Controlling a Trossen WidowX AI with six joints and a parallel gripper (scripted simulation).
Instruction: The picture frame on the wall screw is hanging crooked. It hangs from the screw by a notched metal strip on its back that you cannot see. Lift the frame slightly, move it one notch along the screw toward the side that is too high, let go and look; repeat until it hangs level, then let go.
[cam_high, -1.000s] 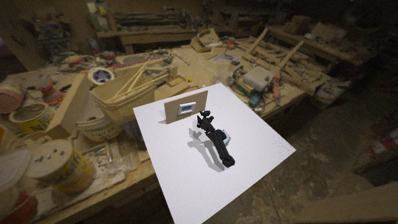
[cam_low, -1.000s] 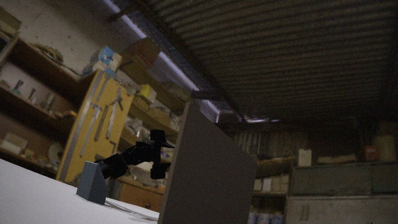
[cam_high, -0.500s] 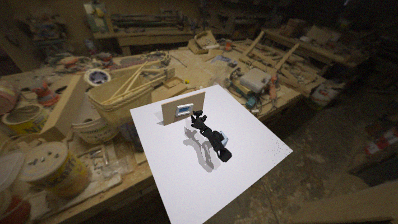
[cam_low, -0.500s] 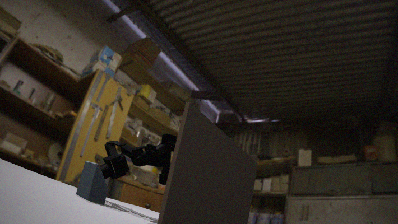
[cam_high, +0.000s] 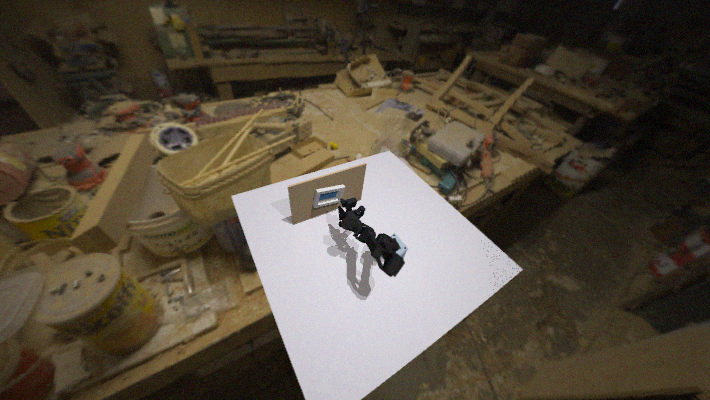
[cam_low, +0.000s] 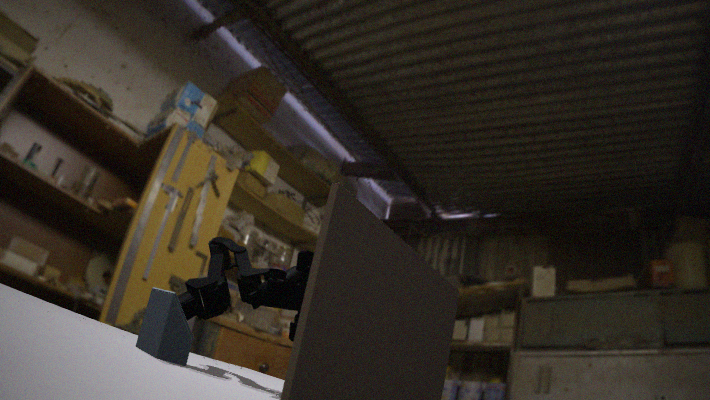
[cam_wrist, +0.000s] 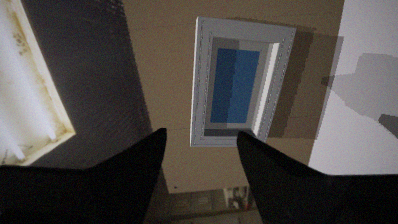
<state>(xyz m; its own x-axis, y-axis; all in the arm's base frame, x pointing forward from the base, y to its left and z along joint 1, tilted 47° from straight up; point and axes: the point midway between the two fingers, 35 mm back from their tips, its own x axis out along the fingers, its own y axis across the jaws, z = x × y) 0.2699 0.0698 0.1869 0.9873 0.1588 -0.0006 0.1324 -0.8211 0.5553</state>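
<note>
Right now the picture frame is 120 mm ahead of my gripper tip, 20 mm to the left of it and 50 mm below it. Round my gripper tip: board (140 mm ahead, 70 mm below).
</note>
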